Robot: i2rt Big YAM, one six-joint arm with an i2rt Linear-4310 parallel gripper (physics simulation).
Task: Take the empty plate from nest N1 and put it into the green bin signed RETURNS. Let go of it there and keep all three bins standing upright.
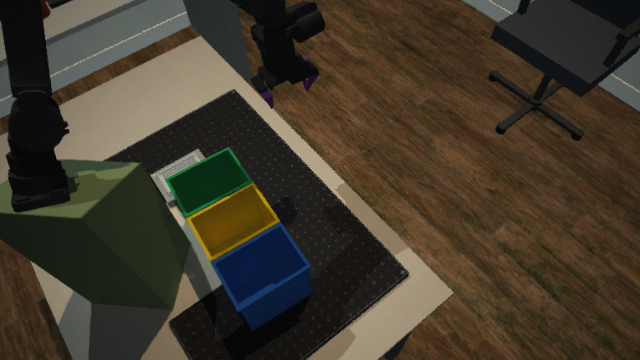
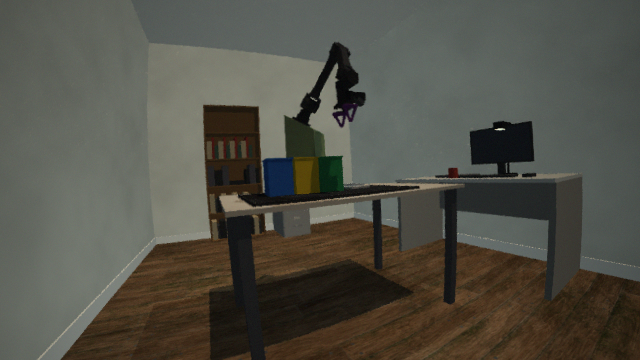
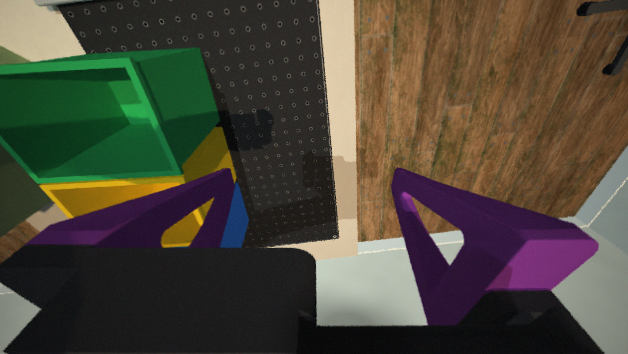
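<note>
A pale grey, flat piece with a gridded top (image 1: 180, 169) lies beside the green bin, partly hidden by it; whether this is the plate in nest N1 or a bare nest I cannot tell, and no label is readable. The green bin (image 1: 210, 182) (image 2: 331, 173) (image 3: 175, 100) stands upright, touching the yellow bin (image 1: 235, 220) (image 2: 306, 175) (image 3: 212, 152). The blue bin (image 1: 280, 295) (image 2: 278, 177) (image 3: 239, 217) stands upright at the other end of the row. My gripper (image 1: 290, 96) (image 2: 345, 123) (image 3: 312, 177) is open and empty, high above the table's edge, away from the bins.
The bins stand on a black perforated board (image 1: 265, 135) (image 3: 280, 65) on the beige table (image 1: 150, 85). A tall green pedestal (image 1: 140, 235) (image 2: 300, 140) carries the arm beside the row. A desk (image 2: 565, 225) with a monitor (image 2: 501, 145) and an office chair (image 1: 555, 50) stand away from the table.
</note>
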